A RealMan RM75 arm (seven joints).
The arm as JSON. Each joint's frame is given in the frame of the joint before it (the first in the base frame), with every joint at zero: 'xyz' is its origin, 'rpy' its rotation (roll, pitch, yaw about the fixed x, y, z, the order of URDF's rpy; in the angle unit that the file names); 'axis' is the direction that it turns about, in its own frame. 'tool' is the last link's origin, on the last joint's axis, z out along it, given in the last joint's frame.
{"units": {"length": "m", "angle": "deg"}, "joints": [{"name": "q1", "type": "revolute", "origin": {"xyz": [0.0, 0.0, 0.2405], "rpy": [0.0, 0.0, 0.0]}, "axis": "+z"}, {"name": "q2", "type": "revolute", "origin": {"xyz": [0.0, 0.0, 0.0], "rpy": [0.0, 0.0, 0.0]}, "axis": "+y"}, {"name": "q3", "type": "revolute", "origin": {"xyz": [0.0, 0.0, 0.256], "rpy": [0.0, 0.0, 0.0]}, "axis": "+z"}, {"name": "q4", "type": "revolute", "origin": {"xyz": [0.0, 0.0, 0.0], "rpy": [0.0, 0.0, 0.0]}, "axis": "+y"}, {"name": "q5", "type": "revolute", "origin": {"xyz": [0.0, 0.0, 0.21], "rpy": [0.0, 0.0, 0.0]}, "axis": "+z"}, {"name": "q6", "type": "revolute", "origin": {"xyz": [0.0, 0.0, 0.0], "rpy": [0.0, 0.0, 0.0]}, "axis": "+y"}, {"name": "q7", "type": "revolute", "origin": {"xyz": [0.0, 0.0, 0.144], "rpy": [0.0, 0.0, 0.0]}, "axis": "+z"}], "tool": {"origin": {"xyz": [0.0, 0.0, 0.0], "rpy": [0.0, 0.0, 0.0]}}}
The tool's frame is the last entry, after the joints.
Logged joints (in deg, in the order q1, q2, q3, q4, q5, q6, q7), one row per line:
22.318, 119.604, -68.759, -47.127, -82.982, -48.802, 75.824
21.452, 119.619, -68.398, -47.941, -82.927, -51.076, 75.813
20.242, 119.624, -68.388, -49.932, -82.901, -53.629, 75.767
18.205, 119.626, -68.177, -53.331, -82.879, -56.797, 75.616
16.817, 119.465, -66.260, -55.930, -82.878, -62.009, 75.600
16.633, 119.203, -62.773, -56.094, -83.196, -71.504, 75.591
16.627, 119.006, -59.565, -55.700, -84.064, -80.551, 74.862
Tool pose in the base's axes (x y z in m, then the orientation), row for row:
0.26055, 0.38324, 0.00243, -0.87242, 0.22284, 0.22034, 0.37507
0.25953, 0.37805, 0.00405, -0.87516, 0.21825, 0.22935, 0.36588
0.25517, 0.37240, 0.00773, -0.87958, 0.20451, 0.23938, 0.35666
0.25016, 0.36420, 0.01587, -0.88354, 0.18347, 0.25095, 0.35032
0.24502, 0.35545, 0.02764, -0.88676, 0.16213, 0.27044, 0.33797
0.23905, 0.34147, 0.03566, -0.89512, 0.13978, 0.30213, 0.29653
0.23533, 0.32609, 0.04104, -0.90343, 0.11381, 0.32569, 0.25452
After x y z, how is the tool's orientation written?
As a quaternion, x y z w.
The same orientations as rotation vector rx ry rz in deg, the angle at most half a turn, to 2 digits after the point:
-127.94, 32.68, 32.31
-128.90, 32.15, 33.78
-130.12, 30.26, 35.41
-131.11, 27.23, 37.24
-132.37, 24.20, 40.37
-136.38, 21.30, 46.03
-140.61, 17.71, 50.69

